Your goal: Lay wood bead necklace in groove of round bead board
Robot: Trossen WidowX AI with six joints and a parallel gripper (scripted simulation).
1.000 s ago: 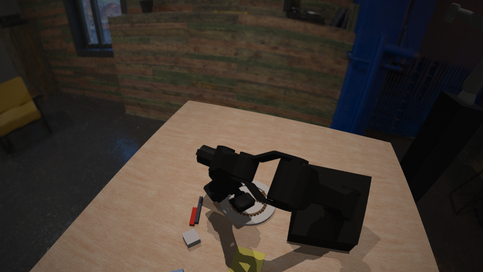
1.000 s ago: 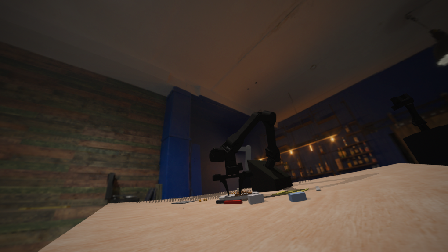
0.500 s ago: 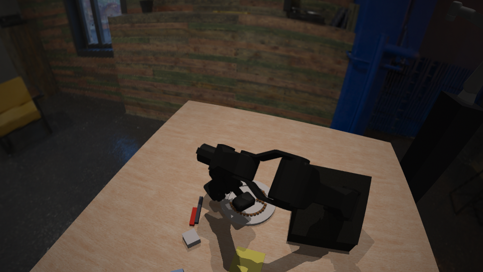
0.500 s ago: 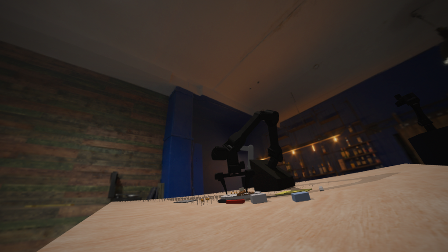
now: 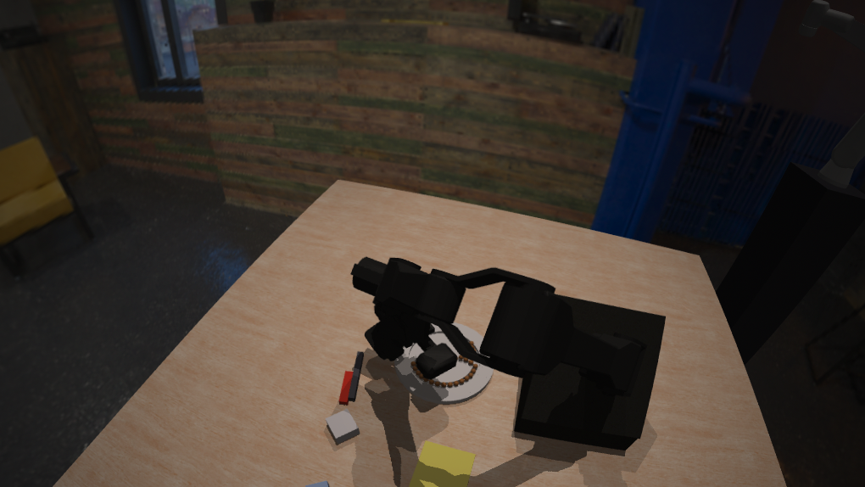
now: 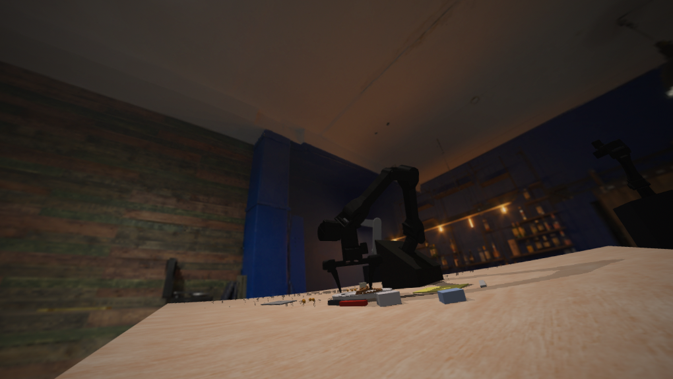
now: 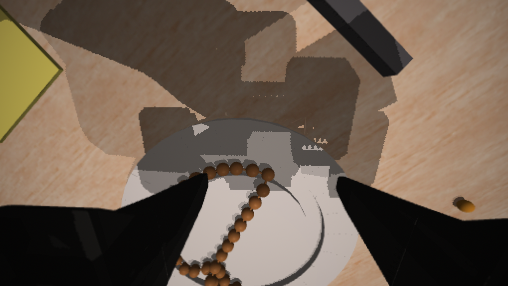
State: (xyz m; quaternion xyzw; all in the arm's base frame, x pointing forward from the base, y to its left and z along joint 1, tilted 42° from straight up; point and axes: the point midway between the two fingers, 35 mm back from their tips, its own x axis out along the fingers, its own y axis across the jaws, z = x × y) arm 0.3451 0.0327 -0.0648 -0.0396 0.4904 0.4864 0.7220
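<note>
My gripper tip is 6 cm past the round white bead board, 3 cm to the left of it and 1 cm above it. From my gripper tip the other things lie so: grey block (8 cm ahead, 17 cm to the left, 1 cm below); dark bar (10 cm ahead, 7 cm to the left, 2 cm below); yellow sheet (10 cm behind, 22 cm to the left, 2 cm below).
</note>
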